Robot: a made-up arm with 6 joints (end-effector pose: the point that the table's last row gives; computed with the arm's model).
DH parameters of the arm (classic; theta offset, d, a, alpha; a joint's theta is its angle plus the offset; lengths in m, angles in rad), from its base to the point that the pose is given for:
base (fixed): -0.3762 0 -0.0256 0
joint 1: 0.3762 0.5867 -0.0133 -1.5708
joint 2: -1.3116 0 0.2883 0
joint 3: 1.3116 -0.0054 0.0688 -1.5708
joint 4: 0 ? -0.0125 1.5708
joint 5: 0 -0.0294 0.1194 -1.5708
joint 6: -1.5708 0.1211 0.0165 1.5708
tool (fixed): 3.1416 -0.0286 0 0
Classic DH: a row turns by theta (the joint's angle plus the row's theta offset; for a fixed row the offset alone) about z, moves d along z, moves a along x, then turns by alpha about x.
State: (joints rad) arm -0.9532 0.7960 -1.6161 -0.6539 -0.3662 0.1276
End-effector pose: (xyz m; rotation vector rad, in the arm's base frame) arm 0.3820 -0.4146 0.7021 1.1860 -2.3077 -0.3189
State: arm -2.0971 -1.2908 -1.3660 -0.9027 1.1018 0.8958
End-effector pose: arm -0.0182 0.1632 1.1193 1.6393 2.2148 -0.6008
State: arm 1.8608 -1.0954 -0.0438 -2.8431 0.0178 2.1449
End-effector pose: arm -0.1249 0.0527 0.6303 2.5944 0.5769 1.0373
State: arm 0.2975 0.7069 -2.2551 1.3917 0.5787 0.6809
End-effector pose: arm 0.5855 0.1342 0.7851 -1.1946 0.5820 2.2253
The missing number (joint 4, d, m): 0.2098
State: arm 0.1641 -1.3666 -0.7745 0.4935 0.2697 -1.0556
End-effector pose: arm -0.0585 -0.0322 1.0203 2.2051 -1.8186 1.0176
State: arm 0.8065 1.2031 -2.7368 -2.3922 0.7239 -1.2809
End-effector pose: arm 0.4360 0.4695 0.6775 -0.6837 -0.1478 1.6834
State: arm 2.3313 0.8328 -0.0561 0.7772 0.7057 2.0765
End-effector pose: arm 0.0164 0.0399 0.4310 0.4314 -2.5397 -0.1851
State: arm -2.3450 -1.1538 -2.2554 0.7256 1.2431 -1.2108
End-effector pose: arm 0.2516 0.2095 1.1103 -0.3538 -1.6927 0.4752
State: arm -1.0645 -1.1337 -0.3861 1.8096 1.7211 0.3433
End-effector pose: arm 0.1619 -0.0147 0.8367 -1.3773 0.4054 1.7502
